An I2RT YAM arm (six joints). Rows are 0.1 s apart.
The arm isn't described. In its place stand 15 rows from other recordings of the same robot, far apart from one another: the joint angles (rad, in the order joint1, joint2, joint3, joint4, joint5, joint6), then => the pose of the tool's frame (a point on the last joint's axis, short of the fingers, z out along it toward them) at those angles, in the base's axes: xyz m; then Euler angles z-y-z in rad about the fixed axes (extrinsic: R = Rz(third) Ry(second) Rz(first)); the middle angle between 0 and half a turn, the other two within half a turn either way.
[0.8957 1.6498 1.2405 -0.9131 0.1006 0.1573] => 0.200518, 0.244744, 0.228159, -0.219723, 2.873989, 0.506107
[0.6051 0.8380 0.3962 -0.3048 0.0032 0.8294] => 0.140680, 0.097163, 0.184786, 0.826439, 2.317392, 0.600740
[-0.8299 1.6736 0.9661 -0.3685 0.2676 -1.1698] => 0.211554, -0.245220, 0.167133, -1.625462, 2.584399, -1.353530
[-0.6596 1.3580 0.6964 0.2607 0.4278 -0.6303] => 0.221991, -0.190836, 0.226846, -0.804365, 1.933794, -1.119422
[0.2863 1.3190 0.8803 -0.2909 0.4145 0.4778] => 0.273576, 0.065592, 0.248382, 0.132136, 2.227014, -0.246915
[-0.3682 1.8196 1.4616 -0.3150 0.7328 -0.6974] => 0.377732, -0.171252, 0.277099, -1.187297, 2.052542, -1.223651
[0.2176 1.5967 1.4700 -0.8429 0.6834 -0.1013] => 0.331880, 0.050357, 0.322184, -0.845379, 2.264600, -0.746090
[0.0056 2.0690 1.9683 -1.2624 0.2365 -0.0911] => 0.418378, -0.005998, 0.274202, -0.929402, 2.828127, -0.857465
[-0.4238 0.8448 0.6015 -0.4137 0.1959 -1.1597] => 0.164160, -0.081661, 0.243620, -1.308722, 2.213126, -0.669359
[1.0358 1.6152 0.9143 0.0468 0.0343 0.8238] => 0.176749, 0.295843, 0.198423, 0.797514, 2.224445, 0.992589
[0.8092 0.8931 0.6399 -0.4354 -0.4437 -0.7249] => 0.119125, 0.147082, 0.248421, -0.385293, 2.182087, 1.360994
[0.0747 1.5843 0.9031 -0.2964 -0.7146 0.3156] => 0.305467, 0.046256, 0.186150, 1.086799, 2.247606, 1.073101
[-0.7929 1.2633 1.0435 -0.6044 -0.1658 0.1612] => 0.191129, -0.185646, 0.290168, 0.337717, 2.380292, -0.551319
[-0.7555 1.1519 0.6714 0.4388 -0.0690 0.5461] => 0.196059, -0.181301, 0.290072, 0.548977, 1.612397, -0.686440
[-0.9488 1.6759 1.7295 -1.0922 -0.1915 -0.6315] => 0.206182, -0.275962, 0.355203, -0.318884, 2.579127, -0.583840
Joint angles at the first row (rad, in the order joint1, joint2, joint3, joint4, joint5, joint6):
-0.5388 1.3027 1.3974 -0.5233 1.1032 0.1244
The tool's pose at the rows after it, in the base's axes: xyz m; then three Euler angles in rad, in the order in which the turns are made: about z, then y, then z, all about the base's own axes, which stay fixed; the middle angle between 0 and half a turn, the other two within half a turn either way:
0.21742, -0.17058, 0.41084, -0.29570, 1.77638, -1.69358
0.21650, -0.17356, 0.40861, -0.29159, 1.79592, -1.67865
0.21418, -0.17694, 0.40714, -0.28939, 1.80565, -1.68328
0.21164, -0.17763, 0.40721, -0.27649, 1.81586, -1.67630
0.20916, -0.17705, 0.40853, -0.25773, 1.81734, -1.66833
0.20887, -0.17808, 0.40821, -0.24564, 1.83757, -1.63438
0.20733, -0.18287, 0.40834, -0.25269, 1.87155, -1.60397
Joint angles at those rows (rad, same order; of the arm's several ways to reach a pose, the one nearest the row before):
-0.5502 1.3236 1.4140 -0.5565 1.0992 0.1256
-0.5632 1.3259 1.4131 -0.5673 1.0664 0.1361
-0.5789 1.3265 1.4112 -0.5737 1.0525 0.1435
-0.5873 1.3214 1.4109 -0.5845 1.0347 0.1580
-0.5913 1.3122 1.4082 -0.5841 1.0235 0.1680
-0.5981 1.3115 1.4104 -0.5913 0.9792 0.1733
-0.6202 1.3197 1.4267 -0.6174 0.9194 0.1662

